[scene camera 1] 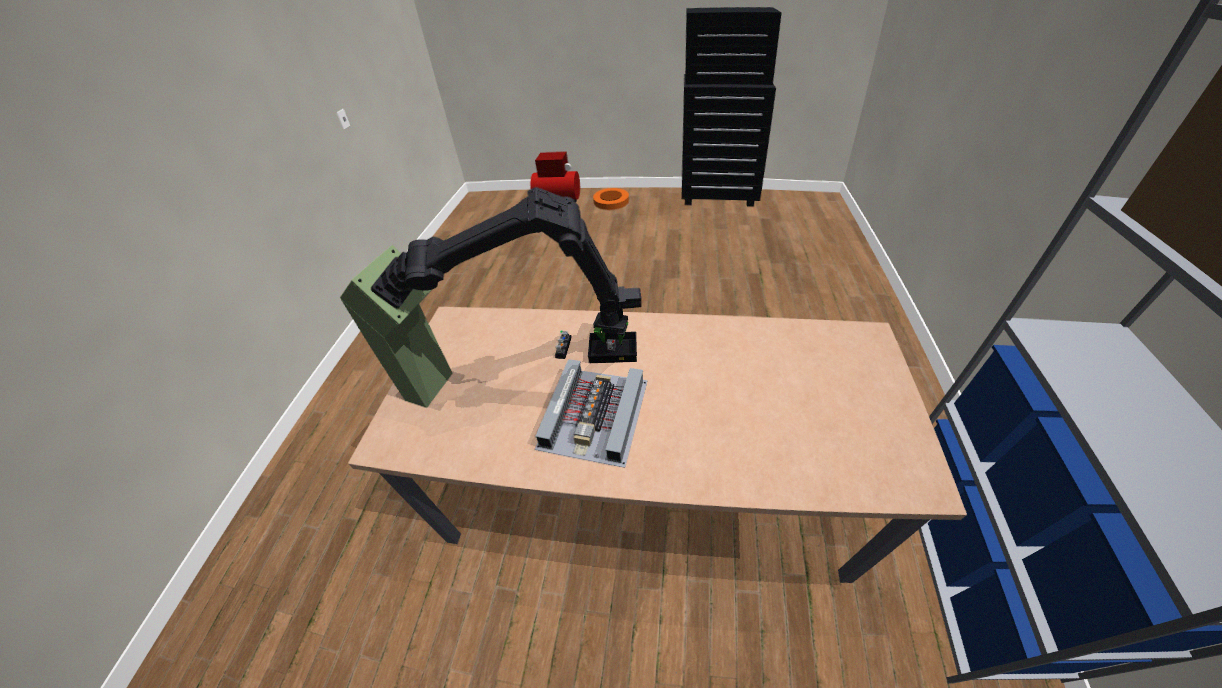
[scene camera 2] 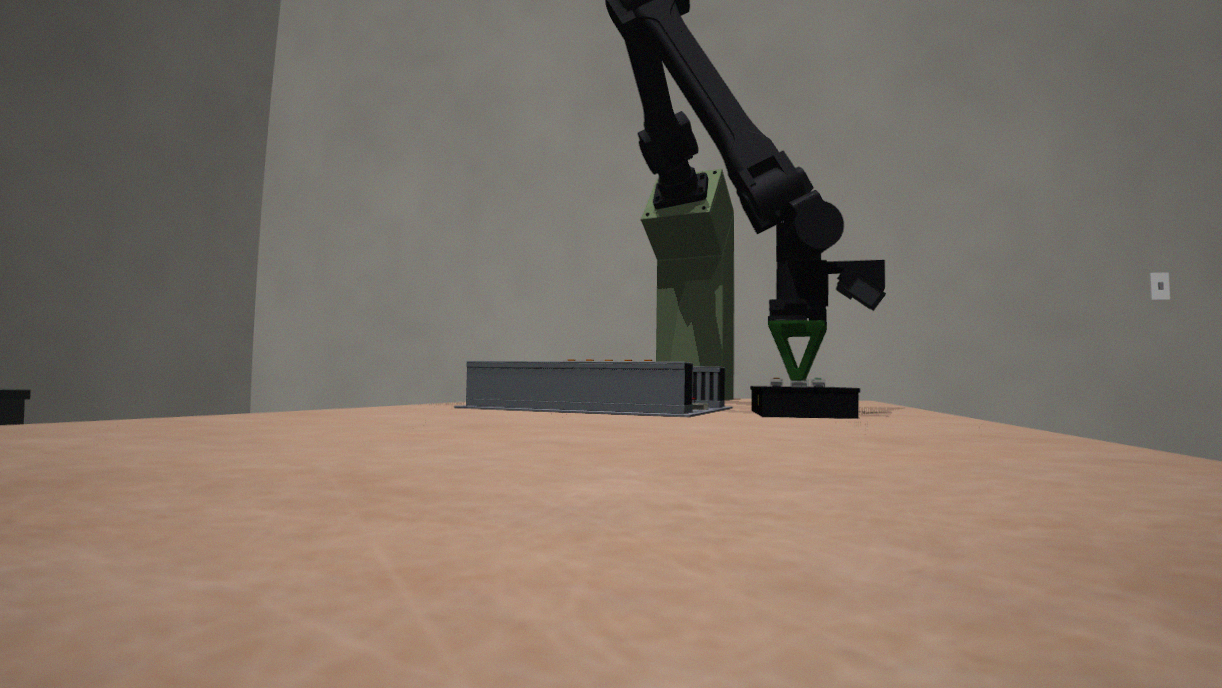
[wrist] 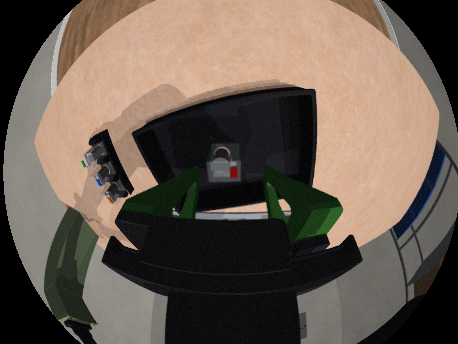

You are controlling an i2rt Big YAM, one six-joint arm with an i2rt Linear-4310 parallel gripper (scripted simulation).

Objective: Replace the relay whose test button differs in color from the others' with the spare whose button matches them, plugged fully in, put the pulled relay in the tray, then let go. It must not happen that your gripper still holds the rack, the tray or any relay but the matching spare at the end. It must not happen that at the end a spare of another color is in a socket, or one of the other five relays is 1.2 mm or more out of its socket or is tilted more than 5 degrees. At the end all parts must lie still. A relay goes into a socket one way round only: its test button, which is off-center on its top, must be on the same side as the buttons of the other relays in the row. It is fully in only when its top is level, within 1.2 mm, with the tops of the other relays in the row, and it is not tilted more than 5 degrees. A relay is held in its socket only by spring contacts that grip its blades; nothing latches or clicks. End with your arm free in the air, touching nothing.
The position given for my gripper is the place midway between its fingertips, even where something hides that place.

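Black tray [scene camera 2: 767, 401], [scene camera 1: 597, 352], [wrist: 281, 133]. My gripper [scene camera 2: 798, 380], [scene camera 1: 612, 342], [wrist: 231, 172].
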